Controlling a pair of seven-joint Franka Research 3 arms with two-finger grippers.
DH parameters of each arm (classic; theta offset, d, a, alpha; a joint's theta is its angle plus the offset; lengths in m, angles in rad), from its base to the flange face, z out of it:
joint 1: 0 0.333 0 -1.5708
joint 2: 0 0 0 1.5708
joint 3: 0 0.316 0.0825 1.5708
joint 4: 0 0 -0.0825 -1.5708
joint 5: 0 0.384 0 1.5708
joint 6: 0 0 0.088 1.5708
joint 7: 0 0.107 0 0
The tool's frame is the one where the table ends.
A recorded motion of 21 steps. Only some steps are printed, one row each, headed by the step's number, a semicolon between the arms.
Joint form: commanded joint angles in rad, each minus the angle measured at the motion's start. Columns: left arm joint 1, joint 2, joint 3, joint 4, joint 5, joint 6, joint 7; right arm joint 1, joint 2, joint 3, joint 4, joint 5, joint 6, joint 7.
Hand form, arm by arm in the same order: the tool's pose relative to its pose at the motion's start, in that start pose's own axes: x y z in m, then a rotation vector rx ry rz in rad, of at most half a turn. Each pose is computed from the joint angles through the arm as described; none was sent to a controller.
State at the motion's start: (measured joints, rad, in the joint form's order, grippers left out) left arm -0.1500 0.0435 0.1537 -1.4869 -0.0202 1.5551 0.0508; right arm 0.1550 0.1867 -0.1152 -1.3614 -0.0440 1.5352 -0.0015
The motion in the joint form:
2: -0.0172 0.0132 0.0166 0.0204 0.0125 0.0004 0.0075; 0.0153 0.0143 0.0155 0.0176 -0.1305 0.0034 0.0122
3: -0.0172 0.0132 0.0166 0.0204 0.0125 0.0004 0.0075; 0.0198 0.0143 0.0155 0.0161 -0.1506 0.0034 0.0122
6: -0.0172 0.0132 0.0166 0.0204 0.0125 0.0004 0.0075; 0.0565 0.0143 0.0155 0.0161 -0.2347 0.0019 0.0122
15: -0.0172 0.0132 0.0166 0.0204 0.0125 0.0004 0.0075; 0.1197 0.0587 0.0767 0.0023 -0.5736 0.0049 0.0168
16: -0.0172 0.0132 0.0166 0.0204 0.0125 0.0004 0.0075; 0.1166 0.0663 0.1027 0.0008 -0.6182 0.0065 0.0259
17: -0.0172 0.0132 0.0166 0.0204 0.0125 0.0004 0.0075; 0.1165 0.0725 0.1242 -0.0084 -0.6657 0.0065 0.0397
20: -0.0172 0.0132 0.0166 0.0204 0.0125 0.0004 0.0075; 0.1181 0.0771 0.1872 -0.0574 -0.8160 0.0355 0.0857
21: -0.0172 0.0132 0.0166 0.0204 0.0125 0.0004 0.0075; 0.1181 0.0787 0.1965 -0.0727 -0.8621 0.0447 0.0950
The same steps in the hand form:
2: 0.0041 -0.0002 -0.0022 0.0158 0.0070 0.0082; 0.0048 -0.0042 -0.0019 -0.1291 0.0110 -0.0136
3: 0.0041 -0.0002 -0.0022 0.0158 0.0070 0.0082; 0.0048 -0.0048 -0.0016 -0.1493 0.0106 -0.0175
6: 0.0041 -0.0002 -0.0022 0.0158 0.0070 0.0082; 0.0045 -0.0181 -0.0047 -0.2336 0.0176 -0.0505
15: 0.0041 -0.0002 -0.0022 0.0158 0.0070 0.0082; 0.0170 -0.0613 0.0105 -0.5668 0.0211 -0.1703
16: 0.0041 -0.0002 -0.0022 0.0158 0.0070 0.0082; 0.0189 -0.0704 0.0128 -0.6060 0.0290 -0.1853
17: 0.0041 -0.0002 -0.0022 0.0158 0.0070 0.0082; 0.0202 -0.0788 0.0175 -0.6497 0.0324 -0.1965
20: 0.0041 -0.0002 -0.0022 0.0158 0.0070 0.0082; 0.0217 -0.1066 0.0296 -0.7836 0.0779 -0.2440
21: 0.0041 -0.0002 -0.0022 0.0158 0.0070 0.0082; 0.0228 -0.1100 0.0336 -0.8266 0.0887 -0.2560

